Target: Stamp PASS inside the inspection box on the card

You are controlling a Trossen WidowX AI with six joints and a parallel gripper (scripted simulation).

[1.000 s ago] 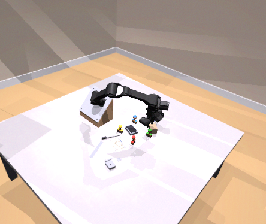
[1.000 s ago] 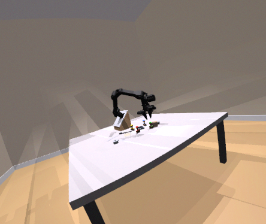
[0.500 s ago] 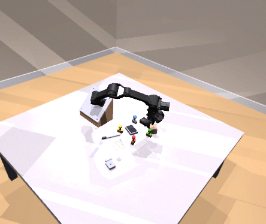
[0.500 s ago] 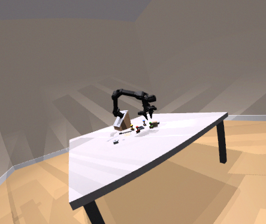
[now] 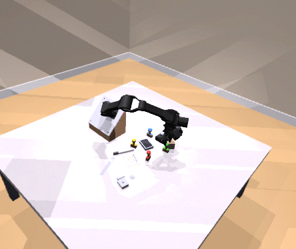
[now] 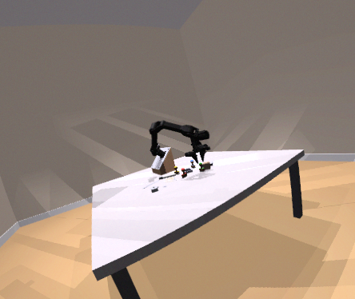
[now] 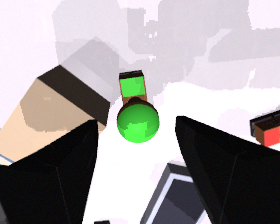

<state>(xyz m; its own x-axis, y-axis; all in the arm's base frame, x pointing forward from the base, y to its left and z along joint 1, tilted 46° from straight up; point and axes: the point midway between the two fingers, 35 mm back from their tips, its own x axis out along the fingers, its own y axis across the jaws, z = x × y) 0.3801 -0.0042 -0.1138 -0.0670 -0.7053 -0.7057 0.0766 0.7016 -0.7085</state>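
Now: gripper tip 4 cm above the green-knobbed stamp. The rest, counted from my gripper tip: cardboard box (6 cm to the left, 4 cm below, 1 cm behind); red stamp (13 cm to the right, 4 cm below, 4 cm behind); blue-edged tray (12 cm to the left, 7 cm behind, 5 cm below).
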